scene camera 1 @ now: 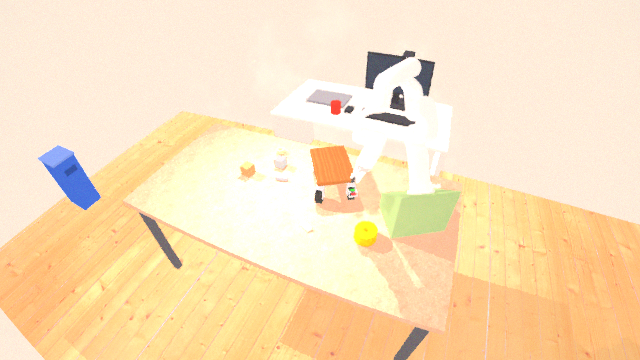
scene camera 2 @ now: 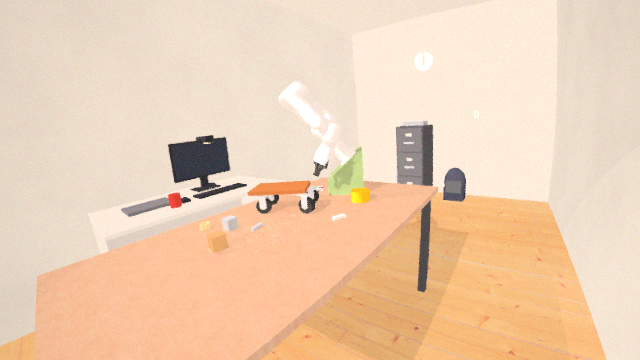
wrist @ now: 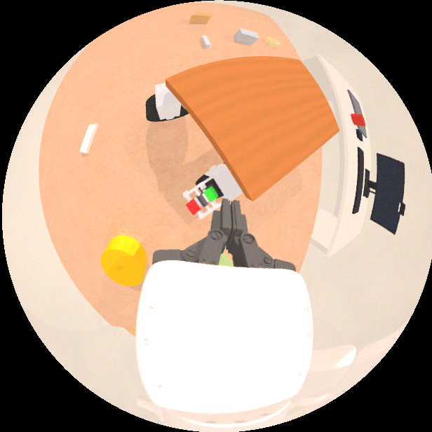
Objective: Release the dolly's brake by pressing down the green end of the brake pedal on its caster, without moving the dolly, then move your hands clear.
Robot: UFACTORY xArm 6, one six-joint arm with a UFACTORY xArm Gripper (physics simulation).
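The dolly [scene camera 1: 332, 165] [scene camera 2: 280, 188] [wrist: 260, 120] has an orange deck and stands on its casters on the table. The brake pedal's green end [scene camera 1: 352, 190] [wrist: 210, 194] is on the near caster's side, close to the white caster bracket [wrist: 229, 181]. Its red end [wrist: 193, 206] points away from the deck. My gripper [scene camera 2: 316, 174] [wrist: 227, 210] is shut and empty. In the second scene view its tips are above the pedal with a visible gap. In the wrist view they are beside the green end, which shows uncovered. Which end sits lower is hard to tell.
A yellow cylinder [scene camera 1: 365, 234] [scene camera 2: 360, 195] [wrist: 124, 262] and a light-green wedge-shaped block [scene camera 1: 422, 214] [scene camera 2: 350, 175] stand near the arm. A white stick [scene camera 2: 339, 217] [wrist: 89, 139], an orange cube [scene camera 1: 247, 169] [scene camera 2: 217, 241] and a grey cube [scene camera 1: 280, 162] [scene camera 2: 229, 223] lie on the table.
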